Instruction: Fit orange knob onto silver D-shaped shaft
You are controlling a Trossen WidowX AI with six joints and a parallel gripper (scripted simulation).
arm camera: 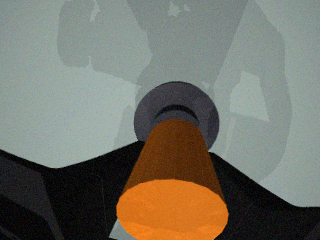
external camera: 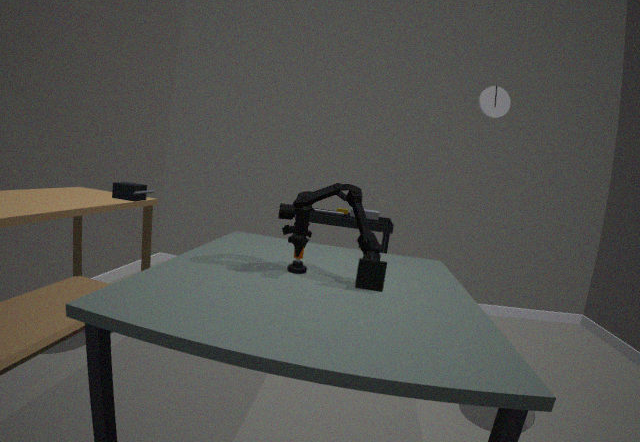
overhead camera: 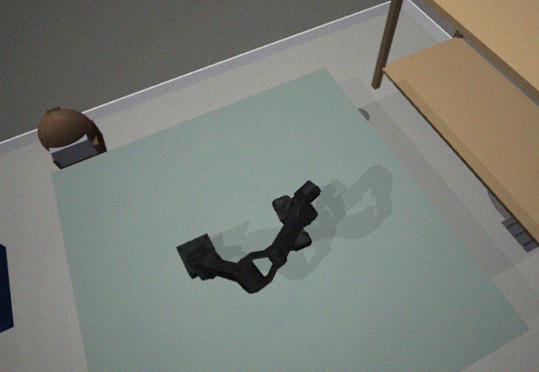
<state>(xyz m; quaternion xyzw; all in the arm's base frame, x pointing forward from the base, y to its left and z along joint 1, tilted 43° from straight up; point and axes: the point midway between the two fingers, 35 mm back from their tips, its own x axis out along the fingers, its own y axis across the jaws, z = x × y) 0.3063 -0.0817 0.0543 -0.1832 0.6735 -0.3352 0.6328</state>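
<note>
Now: the orange knob 30 mm above my gripper tip. Round my gripper tip: dark round pedestal (40 mm below).
</note>
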